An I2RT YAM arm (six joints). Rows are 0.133 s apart.
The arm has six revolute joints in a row. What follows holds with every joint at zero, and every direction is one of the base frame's. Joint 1 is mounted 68.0 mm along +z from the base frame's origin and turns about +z. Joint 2 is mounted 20.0 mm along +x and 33.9 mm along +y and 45.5 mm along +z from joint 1 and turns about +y. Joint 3 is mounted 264.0 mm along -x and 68.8 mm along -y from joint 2 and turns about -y. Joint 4 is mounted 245.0 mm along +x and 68.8 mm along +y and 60.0 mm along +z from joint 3 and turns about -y. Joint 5 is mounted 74.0 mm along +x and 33.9 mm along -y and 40.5 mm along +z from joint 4 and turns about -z. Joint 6 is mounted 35.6 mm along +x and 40.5 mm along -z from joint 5 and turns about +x. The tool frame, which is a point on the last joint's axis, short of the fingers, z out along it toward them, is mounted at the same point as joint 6; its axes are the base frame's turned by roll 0.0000, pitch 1.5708 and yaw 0.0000 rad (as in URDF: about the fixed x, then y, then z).
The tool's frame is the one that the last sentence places.
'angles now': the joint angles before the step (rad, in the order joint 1, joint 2, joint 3, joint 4, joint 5, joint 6). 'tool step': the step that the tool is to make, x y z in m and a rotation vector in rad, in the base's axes. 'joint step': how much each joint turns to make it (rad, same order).
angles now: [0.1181 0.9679 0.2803 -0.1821 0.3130 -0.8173]
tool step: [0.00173 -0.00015 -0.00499 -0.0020 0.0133 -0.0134]
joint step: [-0.0004 0.0350 -0.0051 0.0234 0.0087 0.0103]
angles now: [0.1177 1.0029 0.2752 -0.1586 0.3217 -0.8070]
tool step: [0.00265 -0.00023 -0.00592 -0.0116 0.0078 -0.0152]
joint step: [0.0004 0.0449 -0.0074 0.0413 0.0180 0.0058]
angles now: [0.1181 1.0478 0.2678 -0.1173 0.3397 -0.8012]
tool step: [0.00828 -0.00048 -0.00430 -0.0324 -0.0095 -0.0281]
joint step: [0.0000 0.0738 0.0069 0.0721 0.0435 0.0011]
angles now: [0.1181 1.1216 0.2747 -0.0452 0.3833 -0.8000]
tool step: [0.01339 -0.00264 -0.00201 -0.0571 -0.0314 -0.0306]
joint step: [-0.0119 0.0886 0.0179 0.1062 0.0582 -0.0266]
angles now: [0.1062 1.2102 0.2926 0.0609 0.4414 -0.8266]
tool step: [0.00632 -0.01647 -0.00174 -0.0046 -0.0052 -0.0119]
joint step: [-0.0942 0.0373 0.0018 0.0689 -0.0513 -0.0706]
